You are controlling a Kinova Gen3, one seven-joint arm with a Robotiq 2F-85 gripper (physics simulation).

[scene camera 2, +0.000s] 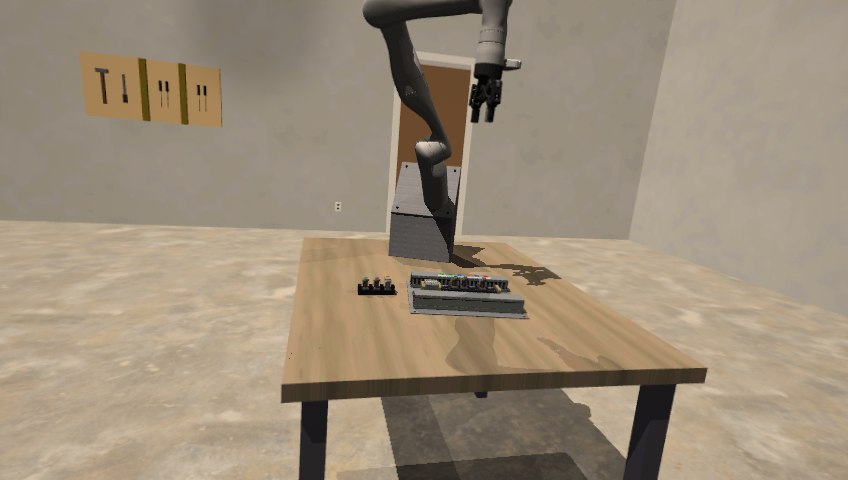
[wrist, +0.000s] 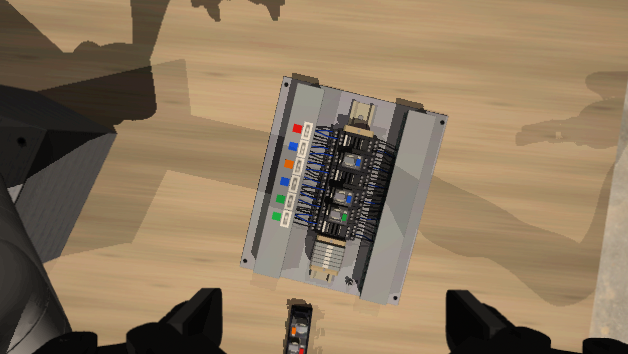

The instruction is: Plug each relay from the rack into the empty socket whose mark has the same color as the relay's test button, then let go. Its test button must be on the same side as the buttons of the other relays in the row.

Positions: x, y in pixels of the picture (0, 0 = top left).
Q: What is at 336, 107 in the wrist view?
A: A grey panel.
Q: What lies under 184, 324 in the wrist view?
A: My gripper.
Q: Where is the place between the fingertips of my gripper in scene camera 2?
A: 481, 122
